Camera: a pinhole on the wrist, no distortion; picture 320 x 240 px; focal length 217.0 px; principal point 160.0 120.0 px. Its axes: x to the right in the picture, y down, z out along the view. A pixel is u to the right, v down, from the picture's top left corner.
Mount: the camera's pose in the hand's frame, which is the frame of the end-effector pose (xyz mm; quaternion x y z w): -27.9 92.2 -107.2 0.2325 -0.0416 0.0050 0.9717
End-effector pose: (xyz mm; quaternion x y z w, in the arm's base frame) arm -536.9 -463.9 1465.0 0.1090 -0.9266 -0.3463 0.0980
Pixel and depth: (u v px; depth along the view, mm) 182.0 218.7 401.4
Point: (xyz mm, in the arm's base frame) -609.8 -195.6 1262.5
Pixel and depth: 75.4 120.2 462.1
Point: -362.5 -303.6 1149.3
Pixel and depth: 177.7 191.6 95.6
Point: -518.0 -404.1 1518.5
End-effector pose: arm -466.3 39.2 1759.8 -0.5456 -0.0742 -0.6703 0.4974
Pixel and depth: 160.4 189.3 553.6
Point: -168.0 382.0 1882.1
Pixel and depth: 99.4 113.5 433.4
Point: -395.9 370.6 1766.8
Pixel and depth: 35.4 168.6 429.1
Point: -309.3 418.3 1633.2
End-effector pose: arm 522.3 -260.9 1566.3 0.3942 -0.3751 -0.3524 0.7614
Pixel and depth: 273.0 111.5 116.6
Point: 542.3 -265.0 1603.1
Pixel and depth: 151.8 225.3 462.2
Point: 158.6 -286.3 1777.0
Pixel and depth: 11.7 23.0 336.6
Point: 255.8 -148.4 1361.1
